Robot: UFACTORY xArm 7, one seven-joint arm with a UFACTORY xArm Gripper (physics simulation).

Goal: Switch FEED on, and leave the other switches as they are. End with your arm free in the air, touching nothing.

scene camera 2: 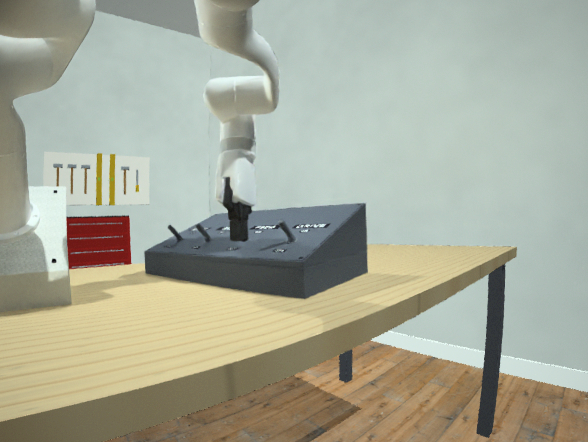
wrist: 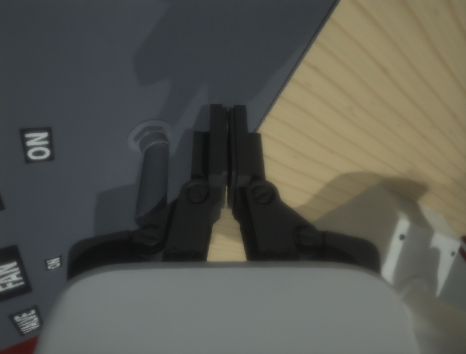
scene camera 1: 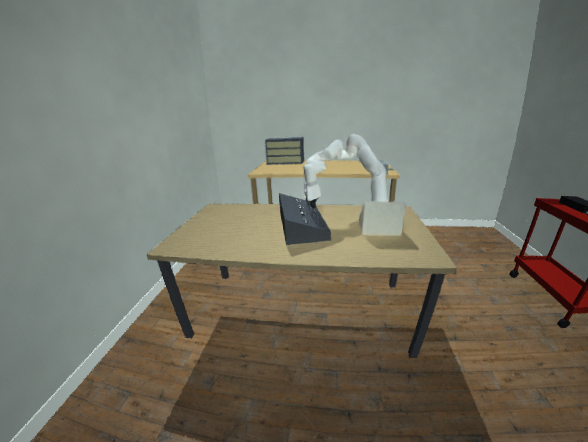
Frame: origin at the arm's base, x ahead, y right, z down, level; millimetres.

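Seen in the pictures: gripper, between the fingertips: (scene camera 2: 239, 240) (wrist: 226, 126) (scene camera 1: 313, 207); arm's base, origin of its link: (scene camera 2: 3, 220) (scene camera 1: 379, 208).
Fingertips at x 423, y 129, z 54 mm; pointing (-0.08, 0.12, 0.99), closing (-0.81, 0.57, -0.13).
Note:
Pixels of each thing's top centre, then the offset from my fingertips to it. Level surfaces: height alone.
- FEED lever, centre of its top: (wrist: 154, 226) dy -25, dx +25, dz -47 mm
- FEED label, centre of its top: (scene camera 2: 265, 225) dy -44, dx +92, dz -27 mm
- DRIVE lever, centre of its top: (scene camera 2: 285, 219) dy +94, dx +45, dz -38 mm
- wooden table, height of its surface: dz +89 mm
The dark sloped switch panel (scene camera 1: 306, 236) (scene camera 2: 225, 268) (wrist: 75, 60) stands on the table. My gripper (scene camera 1: 313, 204) (scene camera 2: 239, 240) (wrist: 226, 126) is shut and empty, fingers pointing down, low over the panel's lower part. In the wrist view, the FEED lever (wrist: 152, 182) stands just left of the fingers, between them and its ON label (wrist: 36, 145). Whether they touch cannot be told. In scene camera 2 my fingers hide this lever; the FEED label (scene camera 2: 265, 227) shows behind them. The DRIVE lever (scene camera 2: 287, 232) is to their right; two other levers (scene camera 2: 174, 232) (scene camera 2: 202, 232) are to their left.
The wooden table (scene camera 1: 215, 250) (scene camera 2: 150, 345) carries the panel and my arm's pale base block (scene camera 1: 384, 220) (scene camera 2: 35, 285). A second table (scene camera 1: 330, 172) with a drawer cabinet (scene camera 1: 284, 159) stands behind. A red cart (scene camera 1: 549, 290) is at the right in scene camera 1.

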